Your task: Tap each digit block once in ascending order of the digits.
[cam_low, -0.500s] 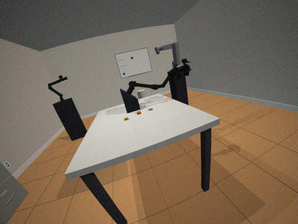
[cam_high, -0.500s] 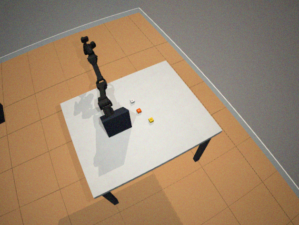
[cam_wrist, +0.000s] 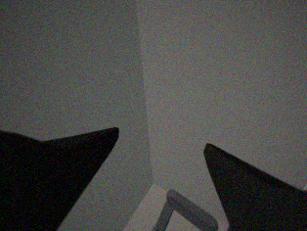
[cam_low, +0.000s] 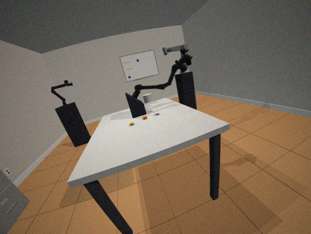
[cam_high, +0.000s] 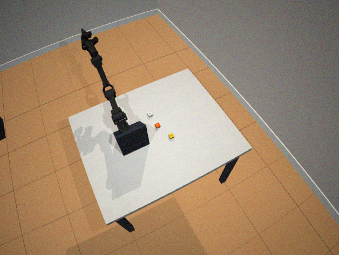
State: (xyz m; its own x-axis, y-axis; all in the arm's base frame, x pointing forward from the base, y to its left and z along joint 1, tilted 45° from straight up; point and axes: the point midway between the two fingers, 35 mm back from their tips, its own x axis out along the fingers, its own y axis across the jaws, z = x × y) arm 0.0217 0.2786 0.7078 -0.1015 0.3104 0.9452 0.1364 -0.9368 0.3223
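My gripper tip is now 210 mm short of the white block, 590 mm to the left of it and 480 mm above it. The rest, counted from my gripper tip: yellow block (250 mm ahead, 840 mm to the right, 480 mm below); then orange block (210 mm ahead, 710 mm to the right, 480 mm below).
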